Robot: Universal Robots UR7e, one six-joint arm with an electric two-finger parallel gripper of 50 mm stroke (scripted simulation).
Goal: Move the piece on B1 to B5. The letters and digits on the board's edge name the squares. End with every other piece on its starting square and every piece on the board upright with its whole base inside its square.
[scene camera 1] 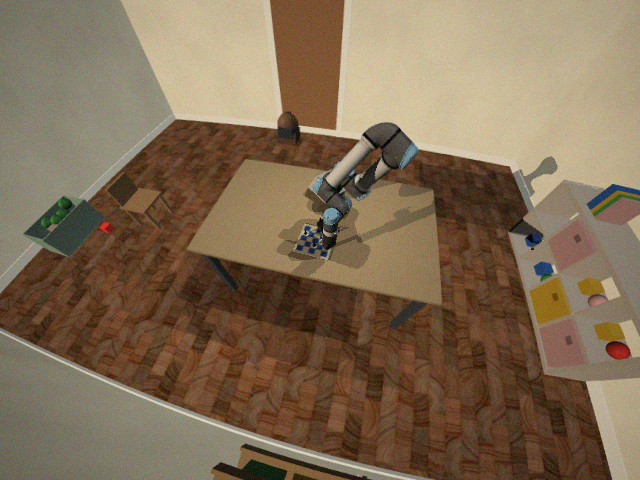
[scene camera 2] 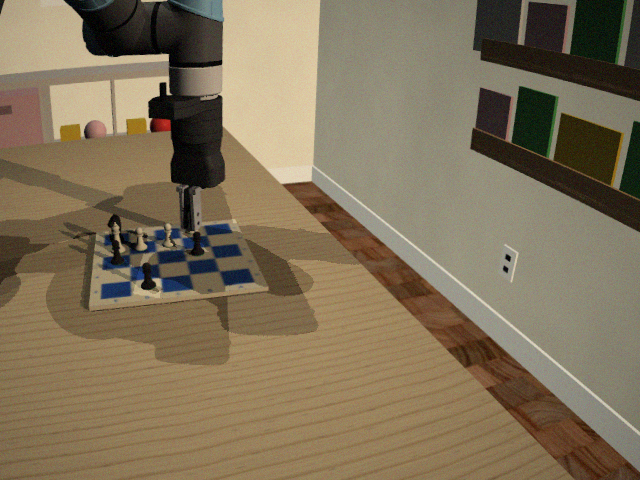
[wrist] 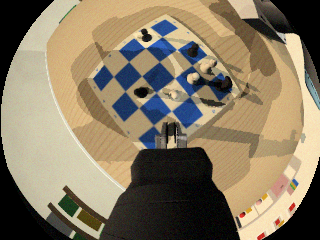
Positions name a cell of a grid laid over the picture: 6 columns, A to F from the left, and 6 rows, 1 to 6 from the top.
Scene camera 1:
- blue-and-white chessboard: C4
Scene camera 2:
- my gripper: B3
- blue-and-white chessboard: C4
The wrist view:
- my gripper: D4
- blue-and-white chessboard: D2
